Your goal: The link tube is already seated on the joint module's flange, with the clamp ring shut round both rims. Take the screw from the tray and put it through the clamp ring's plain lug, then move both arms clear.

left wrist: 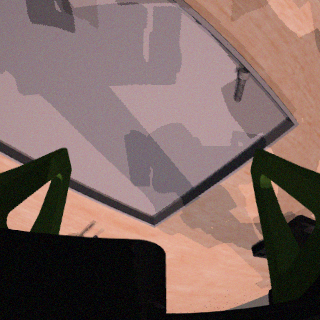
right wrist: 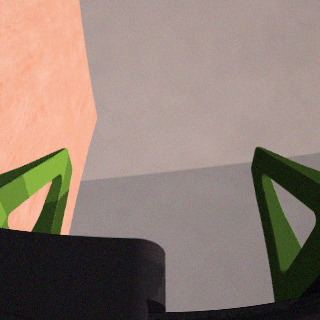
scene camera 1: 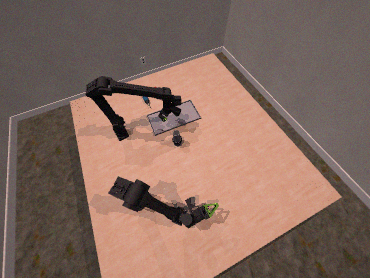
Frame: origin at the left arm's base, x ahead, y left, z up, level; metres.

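Seen in the pictures: left gripper, between the fingertips: (left wrist: 160,158) (scene camera 1: 166,117); right gripper, between the fingertips: (right wrist: 161,157) (scene camera 1: 217,204); left arm's base, origin of its link: (scene camera 1: 121,133).
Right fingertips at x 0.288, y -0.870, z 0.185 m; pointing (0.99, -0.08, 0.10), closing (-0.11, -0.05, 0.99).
Observation:
Pixels of each thing's top centre, then the offset from my right fingertips to it. "spot": a spot on its surface instead.
- tray, centre of its top: (left wrist: 42,74) (scene camera 1: 173,116) 0.158 m ahead, 0.770 m left, 0.169 m down
- small dark grey screw, centre of its top: (left wrist: 242,89) 0.009 m ahead, 0.702 m left, 0.170 m down
- dark upright assembly, centre of its top: (scene camera 1: 176,132) 0.054 m ahead, 0.536 m left, 0.024 m down
- blue-handled tool, a spot on its surface: (scene camera 1: 146,100) spot: 0.036 m ahead, 1.042 m left, 0.149 m down
The tray (scene camera 1: 195,111) (left wrist: 112,206) is a pale flat tray with a dark rim. The small dark grey screw (left wrist: 240,85) is inside the tray, close to its rim near the right corner in the left wrist view; it cannot be made out in scene camera 1. My left gripper (scene camera 1: 164,118) (left wrist: 160,158) is open and empty above the tray. The dark upright assembly (scene camera 1: 177,138) of joint module, tube and clamp ring stands beside the tray in scene camera 1; its lug is too small to tell. My right gripper (scene camera 1: 211,209) (right wrist: 161,157) is open and empty, far from the tray.
A blue-handled tool (scene camera 1: 146,100) is behind the tray in scene camera 1, below the left arm's long link. A small bit of red shows at that link's upper edge. Grey walls stand past the table's far edges.

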